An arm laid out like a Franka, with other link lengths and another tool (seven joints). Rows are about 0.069 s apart.
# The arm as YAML. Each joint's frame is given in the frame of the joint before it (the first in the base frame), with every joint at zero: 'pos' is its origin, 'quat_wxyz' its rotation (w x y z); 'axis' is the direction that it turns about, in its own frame. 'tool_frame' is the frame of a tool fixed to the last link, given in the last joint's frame.
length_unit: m
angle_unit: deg
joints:
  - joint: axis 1
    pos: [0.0, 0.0, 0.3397]
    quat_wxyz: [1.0, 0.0, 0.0, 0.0]
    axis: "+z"
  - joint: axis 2
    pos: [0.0, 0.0, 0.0]
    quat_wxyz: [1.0, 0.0, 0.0, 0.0]
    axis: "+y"
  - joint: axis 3
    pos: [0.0, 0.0, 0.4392]
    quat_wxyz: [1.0, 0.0, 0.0, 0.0]
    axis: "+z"
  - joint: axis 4
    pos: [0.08, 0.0, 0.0]
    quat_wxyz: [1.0, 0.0, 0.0, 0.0]
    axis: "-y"
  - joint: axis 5
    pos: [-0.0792, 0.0, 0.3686]
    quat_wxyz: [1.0, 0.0, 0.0, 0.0]
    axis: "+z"
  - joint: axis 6
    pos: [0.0, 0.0, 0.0]
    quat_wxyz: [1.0, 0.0, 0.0, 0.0]
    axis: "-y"
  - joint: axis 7
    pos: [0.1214, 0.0, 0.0]
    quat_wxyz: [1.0, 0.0, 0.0, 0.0]
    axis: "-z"
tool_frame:
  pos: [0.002, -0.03, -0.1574]
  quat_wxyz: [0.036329, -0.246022, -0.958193, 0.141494]
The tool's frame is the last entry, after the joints.
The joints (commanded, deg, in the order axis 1, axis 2, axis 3, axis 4, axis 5, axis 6, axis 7), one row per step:
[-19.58 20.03 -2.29 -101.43 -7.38 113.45 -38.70]
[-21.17 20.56 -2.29 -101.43 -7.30 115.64 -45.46]
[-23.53 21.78 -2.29 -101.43 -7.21 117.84 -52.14]
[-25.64 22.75 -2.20 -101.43 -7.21 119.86 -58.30]
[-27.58 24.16 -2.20 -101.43 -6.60 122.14 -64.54]
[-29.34 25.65 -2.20 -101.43 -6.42 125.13 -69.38]
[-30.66 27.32 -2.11 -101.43 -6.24 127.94 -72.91]
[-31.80 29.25 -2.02 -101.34 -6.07 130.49 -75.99]
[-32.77 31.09 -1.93 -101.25 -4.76 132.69 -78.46]
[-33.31 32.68 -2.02 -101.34 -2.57 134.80 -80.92]
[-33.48 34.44 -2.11 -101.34 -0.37 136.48 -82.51]
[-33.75 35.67 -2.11 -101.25 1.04 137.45 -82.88]
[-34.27 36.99 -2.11 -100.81 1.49 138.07 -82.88]
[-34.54 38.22 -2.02 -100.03 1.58 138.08 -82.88]
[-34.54 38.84 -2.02 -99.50 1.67 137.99 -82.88]
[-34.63 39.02 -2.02 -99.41 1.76 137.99 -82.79]
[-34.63 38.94 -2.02 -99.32 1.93 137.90 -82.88]
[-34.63 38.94 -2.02 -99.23 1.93 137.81 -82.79]
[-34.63 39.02 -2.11 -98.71 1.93 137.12 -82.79]
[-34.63 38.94 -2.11 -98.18 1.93 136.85 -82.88]
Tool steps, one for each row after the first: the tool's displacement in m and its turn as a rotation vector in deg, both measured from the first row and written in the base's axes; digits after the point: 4 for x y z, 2 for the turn. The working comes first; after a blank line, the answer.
Tool pose at each row, in the base's axes (x y z in m, rotation vector in deg; the steps are taken from these numbers as rounded here):
[0.6399 -0.2896 0.4282 -10.26 -165.84 31.79]
[0.6420 -0.3075 0.4256 -2.84 -168.20 31.79]
[0.6397 -0.3344 0.4146 3.68 -169.53 31.43]
[0.6368 -0.3574 0.4065 10.01 -170.61 31.40]
[0.6347 -0.3792 0.3933 16.22 -171.66 30.76]
[0.6337 -0.4005 0.3809 20.98 -172.67 31.45]
[0.6343 -0.4163 0.3658 24.60 -173.37 32.02]
[0.6350 -0.4302 0.3473 27.85 -173.73 32.26]
[0.6351 -0.4416 0.3289 29.16 -174.76 31.47]
[0.6353 -0.4493 0.3120 -29.37 173.71 -29.84]
[0.6368 -0.4531 0.2925 -28.79 173.18 -27.98]
[0.6364 -0.4572 0.2790 -27.24 173.21 -26.77]
[0.6346 -0.4647 0.2661 -25.99 173.61 -26.27]
[0.6359 -0.4688 0.2554 -25.71 174.03 -25.76]
[0.6378 -0.4702 0.2508 -25.66 174.17 -25.53]
[0.6373 -0.4714 0.2491 -25.31 174.31 -25.39]
[0.6377 -0.4716 0.2506 -25.20 174.19 -25.34]
[0.6380 -0.4719 0.2511 -25.07 174.22 -25.34]
[0.6386 -0.4734 0.2524 -25.06 174.47 -25.15]
[0.6410 -0.4750 0.2570 -25.12 174.15 -25.46]

[0.0021 -0.0179 -0.0026 0.65 -1.09 5.29]
[-0.0002 -0.0448 -0.0136 1.38 -1.54 9.74]
[-0.0031 -0.0678 -0.0217 1.84 -2.04 14.04]
[-0.0052 -0.0896 -0.0349 2.67 -2.67 18.19]
[-0.0062 -0.1109 -0.0473 2.54 -3.65 21.47]
[-0.0056 -0.1267 -0.0624 2.39 -4.41 23.94]
[-0.0049 -0.1406 -0.0809 2.42 -4.87 26.11]
[-0.0048 -0.1520 -0.0993 3.05 -5.82 26.99]
[-0.0046 -0.1597 -0.1162 3.90 -7.19 27.44]
[-0.0031 -0.1635 -0.1357 4.95 -8.23 27.25]
[-0.0035 -0.1676 -0.1492 5.61 -8.88 26.32]
[-0.0053 -0.1751 -0.1621 5.90 -8.94 25.45]
[-0.0040 -0.1792 -0.1728 6.27 -8.71 25.16]
[-0.0021 -0.1806 -0.1774 6.43 -8.64 25.08]
[-0.0026 -0.1818 -0.1791 6.52 -8.63 24.83]
[-0.0022 -0.1820 -0.1776 6.52 -8.78 24.80]
[-0.0019 -0.1823 -0.1771 6.52 -8.78 24.72]
[-0.0013 -0.1838 -0.1758 6.67 -8.59 24.64]
[0.0011 -0.1854 -0.1712 6.44 -8.81 24.77]

